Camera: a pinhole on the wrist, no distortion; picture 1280 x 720 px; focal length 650.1 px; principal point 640.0 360.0 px. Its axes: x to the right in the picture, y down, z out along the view. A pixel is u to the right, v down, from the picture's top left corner.
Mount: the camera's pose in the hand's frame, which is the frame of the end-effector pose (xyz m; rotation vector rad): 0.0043 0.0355 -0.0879 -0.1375 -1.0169 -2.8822
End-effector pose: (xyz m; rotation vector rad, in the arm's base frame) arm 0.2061 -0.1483 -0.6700 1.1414 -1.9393 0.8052
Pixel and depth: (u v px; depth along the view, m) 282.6 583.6 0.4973
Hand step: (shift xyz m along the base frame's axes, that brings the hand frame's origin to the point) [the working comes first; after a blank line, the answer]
In the camera's frame: -0.2734 0.1710 0.4973

-0.4170 -0.3471 0.0354
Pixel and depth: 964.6 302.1 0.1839
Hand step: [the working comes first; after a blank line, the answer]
In the camera's frame: 0.0918 -0.0164 0.1839

-0.1325 0.0558 -0.1177
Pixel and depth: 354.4 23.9 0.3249
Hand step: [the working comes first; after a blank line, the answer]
In the camera's frame: -0.1427 -0.1680 0.3249

-0.4008 0.0546 0.0433
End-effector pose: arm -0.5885 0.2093 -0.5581 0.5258 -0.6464 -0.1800
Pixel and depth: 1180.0 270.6 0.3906
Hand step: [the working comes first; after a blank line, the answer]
In the camera's frame: 0.3244 -0.0537 0.3906

-0.3717 0.2695 0.1478
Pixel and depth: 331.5 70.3 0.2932
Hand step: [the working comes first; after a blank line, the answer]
In the camera's frame: -0.1391 -0.1307 0.2932

0.0879 0.2165 0.2754
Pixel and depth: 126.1 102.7 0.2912
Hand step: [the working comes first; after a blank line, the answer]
In the camera's frame: -0.2302 -0.1153 0.2912

0.1617 0.1804 0.3177
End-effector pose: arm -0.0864 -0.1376 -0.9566 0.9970 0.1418 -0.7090
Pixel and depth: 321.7 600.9 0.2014
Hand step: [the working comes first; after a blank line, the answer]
In the camera's frame: -0.0986 0.0746 0.2014

0.1387 -0.1050 0.0847
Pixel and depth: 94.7 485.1 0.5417
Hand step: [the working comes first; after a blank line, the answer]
In the camera's frame: -0.4544 0.1042 0.5417

0.5048 -0.4104 0.2109
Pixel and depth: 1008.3 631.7 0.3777
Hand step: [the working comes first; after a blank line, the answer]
In the camera's frame: 0.2140 0.1579 0.3777

-0.1118 -0.1346 0.3532
